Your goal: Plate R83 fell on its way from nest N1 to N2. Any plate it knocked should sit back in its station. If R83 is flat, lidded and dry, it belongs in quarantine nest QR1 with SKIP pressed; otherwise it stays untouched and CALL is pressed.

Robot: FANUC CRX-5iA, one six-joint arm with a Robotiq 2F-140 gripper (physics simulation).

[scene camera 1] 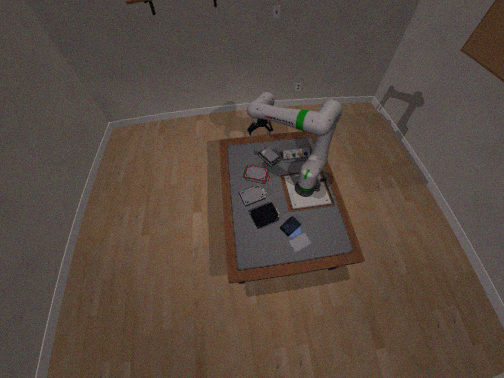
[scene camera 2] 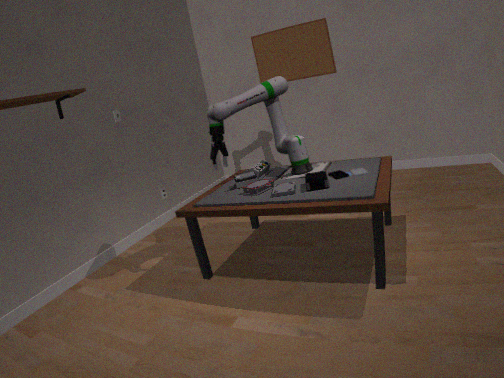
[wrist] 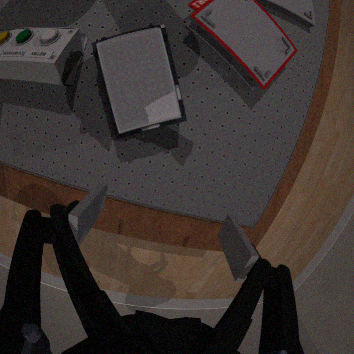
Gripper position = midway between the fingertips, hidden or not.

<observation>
My gripper (wrist: 165, 211) is open, with nothing in its grasp. I also see a button box (wrist: 56, 62) and a red-framed nest (wrist: 252, 40).
</observation>
